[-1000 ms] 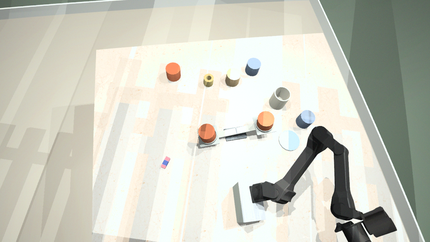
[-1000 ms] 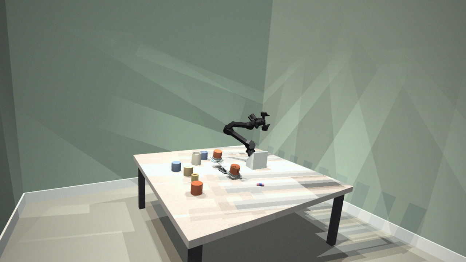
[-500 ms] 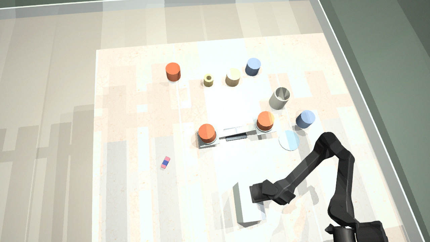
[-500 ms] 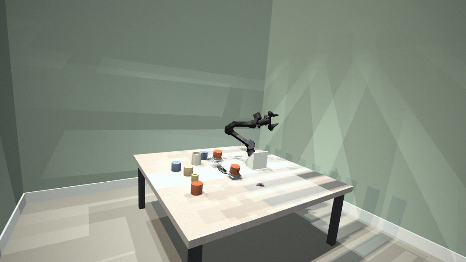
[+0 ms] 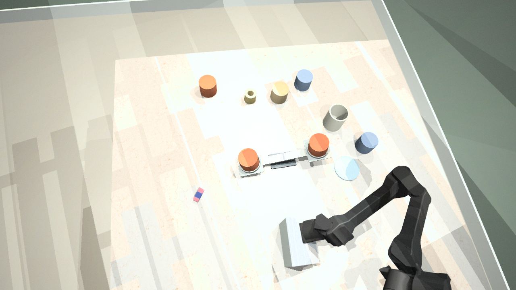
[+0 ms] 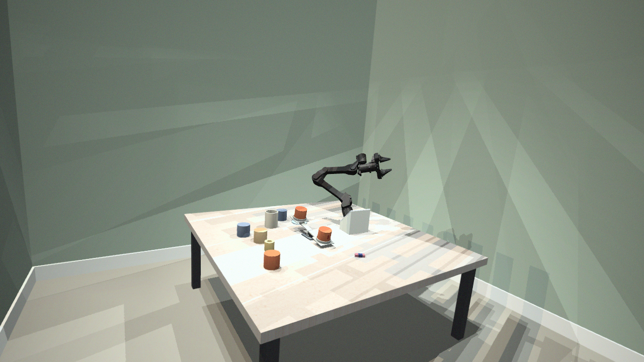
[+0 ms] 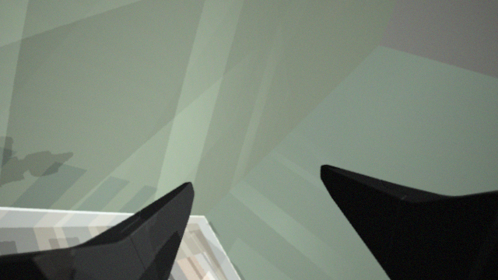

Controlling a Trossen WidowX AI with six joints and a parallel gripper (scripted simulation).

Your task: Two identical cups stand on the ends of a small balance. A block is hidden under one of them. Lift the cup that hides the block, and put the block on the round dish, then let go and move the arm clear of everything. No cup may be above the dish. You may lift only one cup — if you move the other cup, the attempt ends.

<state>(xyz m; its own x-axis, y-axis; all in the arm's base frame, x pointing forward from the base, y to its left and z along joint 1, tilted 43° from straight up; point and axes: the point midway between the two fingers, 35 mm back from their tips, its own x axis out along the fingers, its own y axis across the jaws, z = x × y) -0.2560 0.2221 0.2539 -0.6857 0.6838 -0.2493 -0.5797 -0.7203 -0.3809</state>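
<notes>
Now: the small teal block 58 cm ahead of my gripper tip, 38 cm below it and 13 cm to the left of it. Also, from my gripper tip: yellow ring 88 cm ahead, 39 cm below, 8 cm to the left; then blue eraser 49 cm ahead, 41 cm below, 33 cm to the left; then pale blue round dish 52 cm ahead, 41 cm below, 25 cm to the right.
</notes>
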